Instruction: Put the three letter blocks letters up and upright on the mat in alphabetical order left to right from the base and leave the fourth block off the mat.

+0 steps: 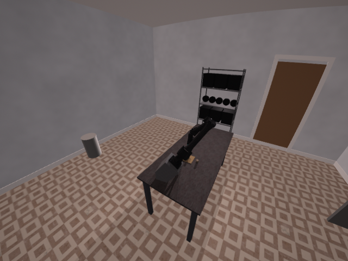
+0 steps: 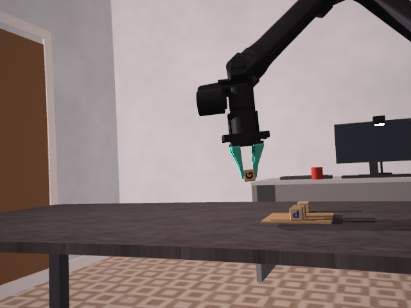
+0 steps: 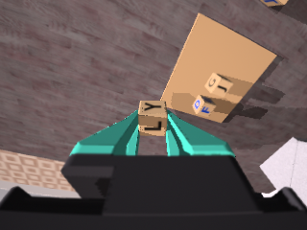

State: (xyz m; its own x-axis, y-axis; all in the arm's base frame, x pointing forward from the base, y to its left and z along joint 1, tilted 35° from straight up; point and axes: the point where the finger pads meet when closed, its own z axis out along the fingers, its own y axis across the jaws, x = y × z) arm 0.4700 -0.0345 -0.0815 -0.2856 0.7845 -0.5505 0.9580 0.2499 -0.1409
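My hand is 10 cm past the mat, 3 cm to the left of it and 10 cm above it. The rest, counted from my hand: block: 11 cm behind, 15 cm to the right, 9 cm below.
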